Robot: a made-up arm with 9 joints. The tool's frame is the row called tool.
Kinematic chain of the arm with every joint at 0, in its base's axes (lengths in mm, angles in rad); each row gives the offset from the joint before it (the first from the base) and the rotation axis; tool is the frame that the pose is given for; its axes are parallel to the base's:
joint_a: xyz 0 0 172 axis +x
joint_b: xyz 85 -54 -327 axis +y
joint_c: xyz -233 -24 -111 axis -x
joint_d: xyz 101 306 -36 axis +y
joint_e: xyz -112 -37 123 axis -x
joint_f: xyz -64 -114 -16 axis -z
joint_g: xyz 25 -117 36 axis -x
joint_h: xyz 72 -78 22 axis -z
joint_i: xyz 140 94 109 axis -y
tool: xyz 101 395 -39
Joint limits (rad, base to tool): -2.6..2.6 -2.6..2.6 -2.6..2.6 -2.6..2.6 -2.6..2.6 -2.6..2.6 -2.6..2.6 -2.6..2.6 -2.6..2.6
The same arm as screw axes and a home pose.
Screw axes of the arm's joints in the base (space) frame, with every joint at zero. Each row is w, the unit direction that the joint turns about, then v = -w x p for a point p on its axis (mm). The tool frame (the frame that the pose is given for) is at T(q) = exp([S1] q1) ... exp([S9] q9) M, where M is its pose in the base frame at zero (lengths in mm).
S1 = (1, 0, 0, 0.0, 172.0, 0.0)
S2 = (0, 1, 0, 155.0, 0.0, 85.0)
S3 = (-1, 0, 0, 0.0, 266.0, -78.0)
S4 = (0, 1, 0, 302.0, 0.0, -47.0)
S5 = (-1, 0, 0, 0.0, 179.0, 191.0)
S6 = (0, 0, -1, -77.0, -223.0, 0.0)
S7 = (-1, 0, 0, 0.0, 159.0, -40.0)
S8 = (0, 0, -1, 118.0, -126.0, 0.0)
S9 = (0, -1, 0, -28.0, 0.0, -14.0)
M =
1 0 0 115.0
0 1 0 371.0
0 0 1 -67.0
0 0 0 1
Joint limits (rad, base to tool): -2.6000..2.6000 -2.6000..2.6000 -2.6000..2.6000 -2.6000..2.6000 -2.6000..2.6000 -2.6000..2.6000 -2.6000..2.6000 -2.6000..2.6000 -2.6000..2.6000

